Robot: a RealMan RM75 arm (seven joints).
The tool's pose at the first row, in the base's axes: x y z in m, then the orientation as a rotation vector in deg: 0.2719 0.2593 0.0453 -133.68 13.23 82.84
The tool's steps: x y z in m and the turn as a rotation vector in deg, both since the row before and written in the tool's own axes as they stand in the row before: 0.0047 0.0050 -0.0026 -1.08 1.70 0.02; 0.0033 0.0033 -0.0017 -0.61 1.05 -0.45; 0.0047 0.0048 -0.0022 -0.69 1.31 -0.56; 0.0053 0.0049 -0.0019 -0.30 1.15 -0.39; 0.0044 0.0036 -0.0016 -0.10 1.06 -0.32; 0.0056 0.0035 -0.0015 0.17 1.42 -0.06; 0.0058 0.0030 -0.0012 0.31 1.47 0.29; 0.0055 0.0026 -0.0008 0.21 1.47 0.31; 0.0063 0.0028 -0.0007 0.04 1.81 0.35; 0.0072 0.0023 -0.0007 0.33 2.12 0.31; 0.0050 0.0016 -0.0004 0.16 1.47 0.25; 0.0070 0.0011 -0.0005 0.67 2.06 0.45; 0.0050 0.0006 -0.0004 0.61 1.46 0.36; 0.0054 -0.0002 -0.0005 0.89 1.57 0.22; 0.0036 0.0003 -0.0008 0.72 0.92 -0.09
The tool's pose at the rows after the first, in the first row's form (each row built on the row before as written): 0.2745 0.2540 0.0410 -135.85 12.99 81.38; 0.2764 0.2505 0.0381 -137.04 12.32 80.22; 0.2790 0.2455 0.0339 -138.45 11.52 78.73; 0.2818 0.2405 0.0291 -139.45 11.14 77.32; 0.2844 0.2368 0.0253 -140.22 10.95 75.96; 0.2877 0.2333 0.0206 -141.06 11.34 74.16; 0.2911 0.2303 0.0158 -141.87 12.26 72.37; 0.2942 0.2277 0.0112 -142.75 13.15 70.62; 0.2977 0.2249 0.0059 -143.98 14.08 68.53; 0.3020 0.2225 0.0002 -145.12 15.19 65.90; 0.3051 0.2207 -0.0037 -145.95 15.96 64.10; 0.3098 0.2192 -0.0088 -146.70 17.39 61.42; 0.3133 0.2182 -0.0123 -147.08 18.51 59.47; 0.3175 0.2178 -0.0157 -147.24 19.59 57.21; 0.3205 0.2169 -0.0177 -147.12 20.01 55.73
